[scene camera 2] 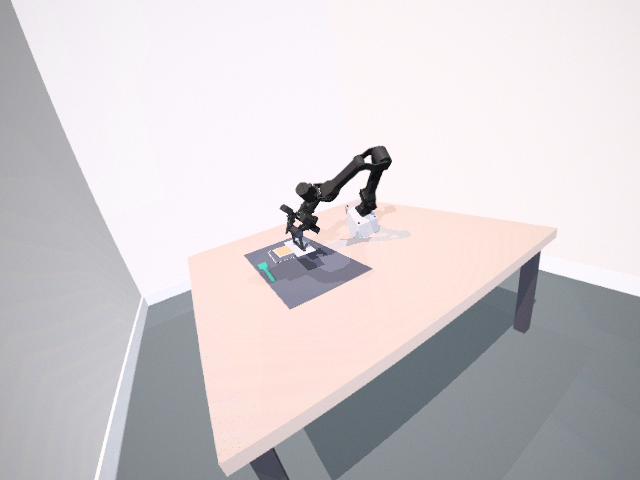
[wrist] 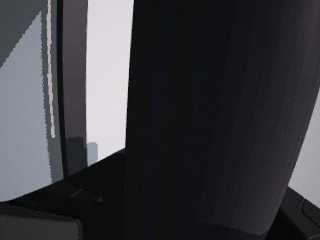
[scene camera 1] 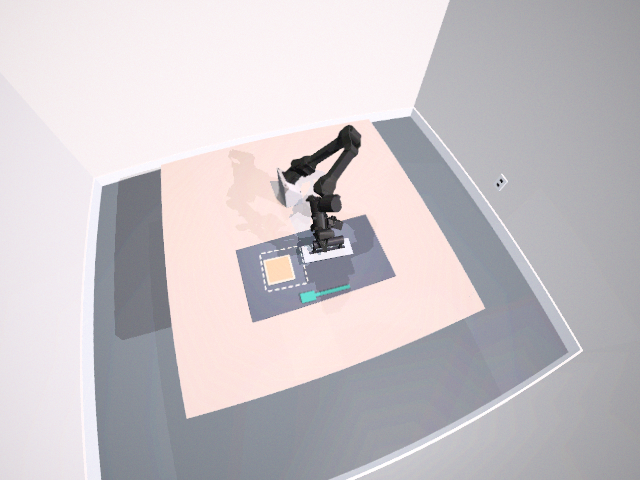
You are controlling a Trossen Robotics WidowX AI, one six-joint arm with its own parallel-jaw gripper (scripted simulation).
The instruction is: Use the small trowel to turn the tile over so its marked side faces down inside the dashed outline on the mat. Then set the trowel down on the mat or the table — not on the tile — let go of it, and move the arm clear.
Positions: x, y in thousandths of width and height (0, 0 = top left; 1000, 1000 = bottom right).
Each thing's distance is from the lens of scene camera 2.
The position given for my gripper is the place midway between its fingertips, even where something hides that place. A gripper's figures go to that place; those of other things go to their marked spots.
my gripper (scene camera 2: 452, 493): 106 cm
mat (scene camera 2: 466, 584): 97 cm
